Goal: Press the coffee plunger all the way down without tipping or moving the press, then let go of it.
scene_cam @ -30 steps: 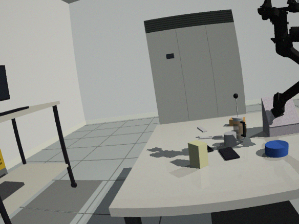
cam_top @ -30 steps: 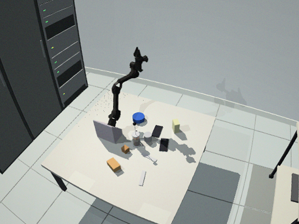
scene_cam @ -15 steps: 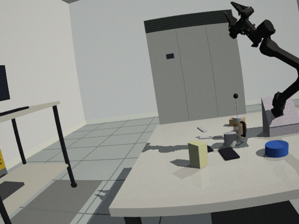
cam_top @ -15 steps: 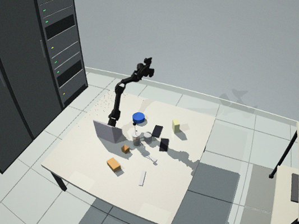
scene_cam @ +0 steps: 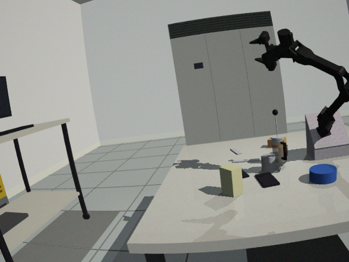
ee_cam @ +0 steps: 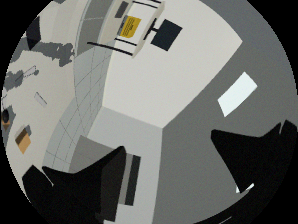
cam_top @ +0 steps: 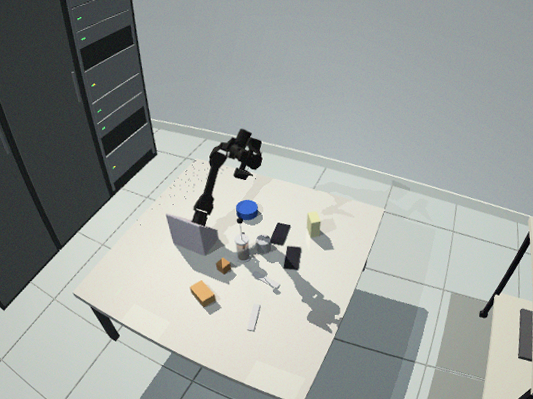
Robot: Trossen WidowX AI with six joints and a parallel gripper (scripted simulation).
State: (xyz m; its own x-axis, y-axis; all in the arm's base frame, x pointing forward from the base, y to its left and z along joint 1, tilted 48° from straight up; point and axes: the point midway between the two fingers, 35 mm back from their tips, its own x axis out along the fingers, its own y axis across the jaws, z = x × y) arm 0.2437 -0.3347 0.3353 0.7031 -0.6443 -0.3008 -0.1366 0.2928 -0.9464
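Right now my gripper tip is 90 mm past the coffee press, 20 mm to the left of it and 440 mm above it. Round my gripper tip: grey cup: 50 mm to the left, 530 mm below; yellow block: 210 mm ahead, 240 mm to the left, 510 mm below; blue disc: 180 mm behind, 290 mm to the left, 540 mm below.
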